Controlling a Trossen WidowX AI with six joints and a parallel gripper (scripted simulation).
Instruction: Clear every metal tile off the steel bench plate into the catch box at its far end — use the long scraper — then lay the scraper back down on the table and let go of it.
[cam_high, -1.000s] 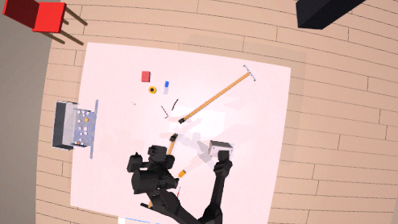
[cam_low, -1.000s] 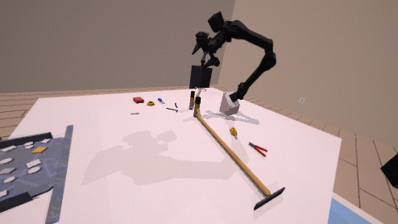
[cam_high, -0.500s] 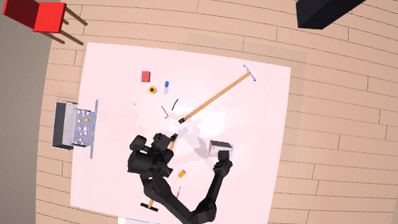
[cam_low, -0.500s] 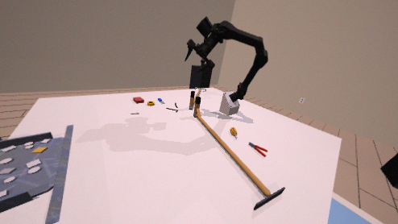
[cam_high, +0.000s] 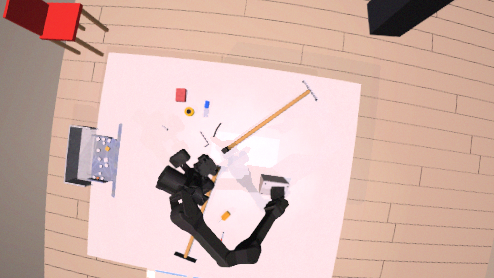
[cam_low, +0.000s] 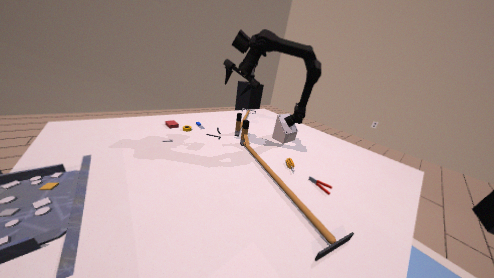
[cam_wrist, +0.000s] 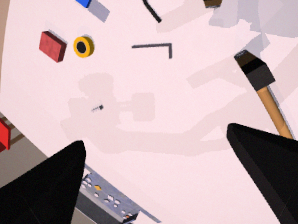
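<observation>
The hex key is 280 mm below my gripper tip, 80 mm to the right of it and 20 mm ahead of it. Also, from my gripper tip: yellow ring: 280 mm below, 250 mm to the right, 110 mm ahead; blue-white piece: 280 mm below, 270 mm to the right, 20 mm ahead; yellow tool: 350 mm to the left, 270 mm below, 80 mm behind.
</observation>
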